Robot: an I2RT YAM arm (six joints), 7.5 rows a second.
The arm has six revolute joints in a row. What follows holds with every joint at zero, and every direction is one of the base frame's. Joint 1 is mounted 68 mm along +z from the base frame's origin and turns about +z. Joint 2 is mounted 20 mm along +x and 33.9 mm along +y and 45.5 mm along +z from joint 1 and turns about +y. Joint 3 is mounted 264 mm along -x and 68.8 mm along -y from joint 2 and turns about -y. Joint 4 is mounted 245 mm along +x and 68.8 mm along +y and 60 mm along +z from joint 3 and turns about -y. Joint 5 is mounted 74 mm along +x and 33.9 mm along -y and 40.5 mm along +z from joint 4 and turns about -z. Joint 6 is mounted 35.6 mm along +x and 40.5 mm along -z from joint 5 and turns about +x. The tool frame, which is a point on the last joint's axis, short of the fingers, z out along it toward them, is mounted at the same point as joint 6; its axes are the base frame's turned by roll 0, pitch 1.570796 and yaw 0 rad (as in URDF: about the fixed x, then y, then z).
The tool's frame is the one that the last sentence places.
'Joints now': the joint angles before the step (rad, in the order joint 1, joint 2, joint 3, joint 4, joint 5, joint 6). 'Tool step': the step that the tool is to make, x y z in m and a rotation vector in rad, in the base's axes. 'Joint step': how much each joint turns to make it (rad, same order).
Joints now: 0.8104 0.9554 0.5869 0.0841 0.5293 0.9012
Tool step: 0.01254 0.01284 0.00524 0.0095 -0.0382 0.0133
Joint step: -0.0023 0.0824 0.0370 0.0928 -0.0096 -0.0282
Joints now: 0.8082 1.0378 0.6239 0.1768 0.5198 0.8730
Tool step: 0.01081 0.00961 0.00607 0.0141 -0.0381 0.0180
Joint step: -0.0073 0.0622 0.0347 0.0767 -0.0210 -0.0259
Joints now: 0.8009 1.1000 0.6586 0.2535 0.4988 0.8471
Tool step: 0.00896 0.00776 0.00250 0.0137 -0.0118 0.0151
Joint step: -0.0065 0.0519 0.0302 0.0412 -0.0215 -0.0031
